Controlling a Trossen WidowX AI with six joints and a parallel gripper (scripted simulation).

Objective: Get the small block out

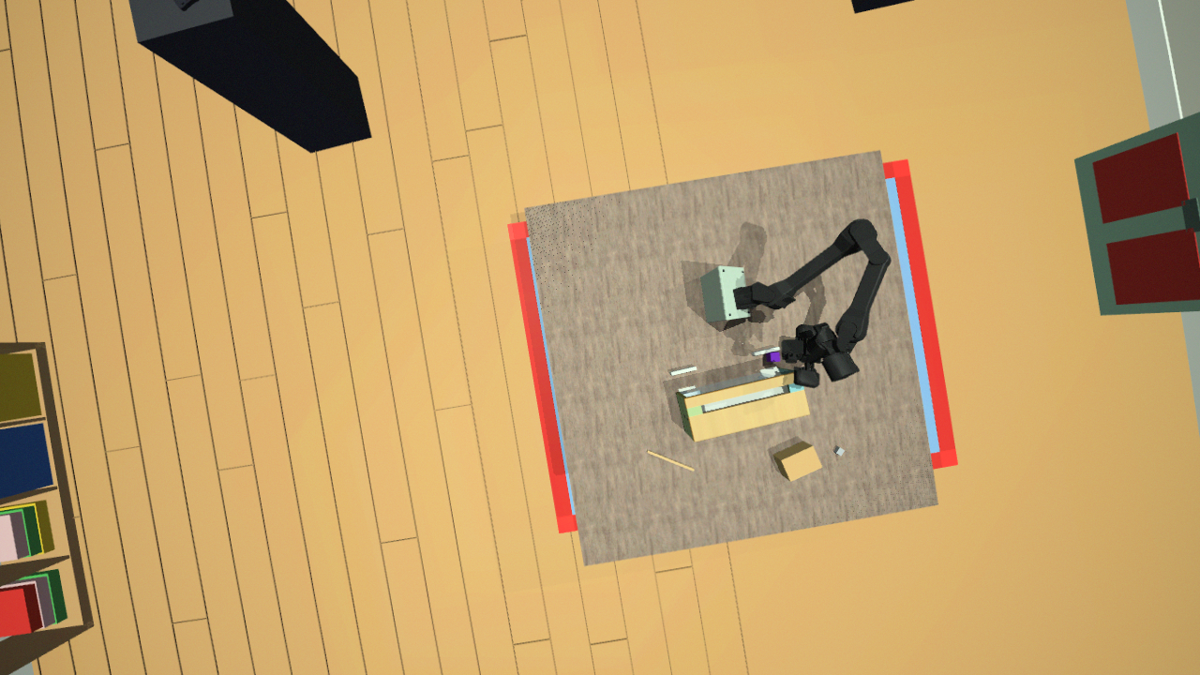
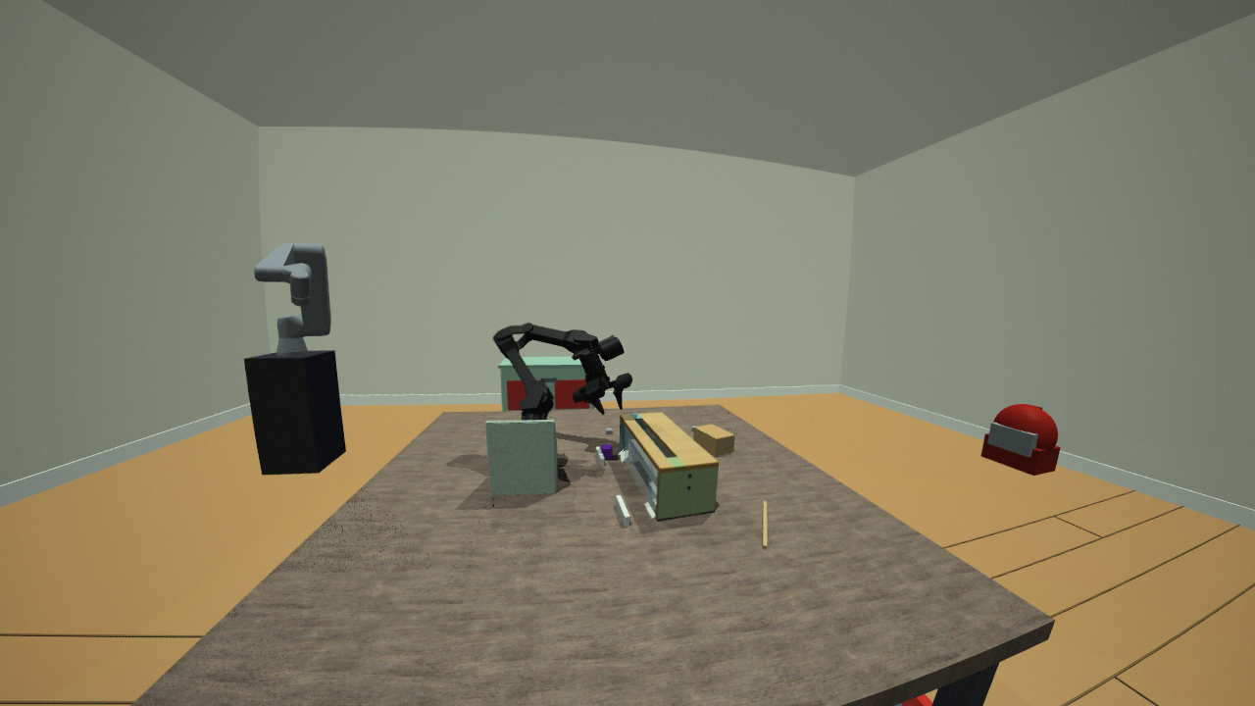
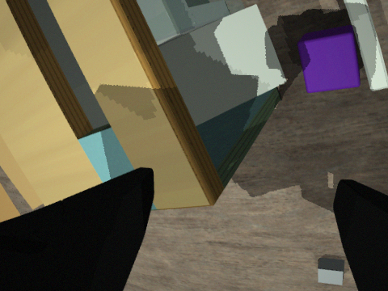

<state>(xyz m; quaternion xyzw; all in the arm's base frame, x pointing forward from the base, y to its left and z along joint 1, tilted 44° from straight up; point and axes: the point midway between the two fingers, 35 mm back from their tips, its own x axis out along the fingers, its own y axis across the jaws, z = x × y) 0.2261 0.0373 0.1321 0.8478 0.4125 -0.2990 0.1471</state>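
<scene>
The small purple block lies 2 cm behind my gripper tip and 13 cm below it. Round my gripper tip: clear-fronted box: 6 cm ahead, 18 cm to the right, 8 cm below; thin wooden stick: 26 cm ahead, 44 cm to the right, 14 cm below; tan box: 35 cm ahead, 1 cm to the right, 12 cm below.
</scene>
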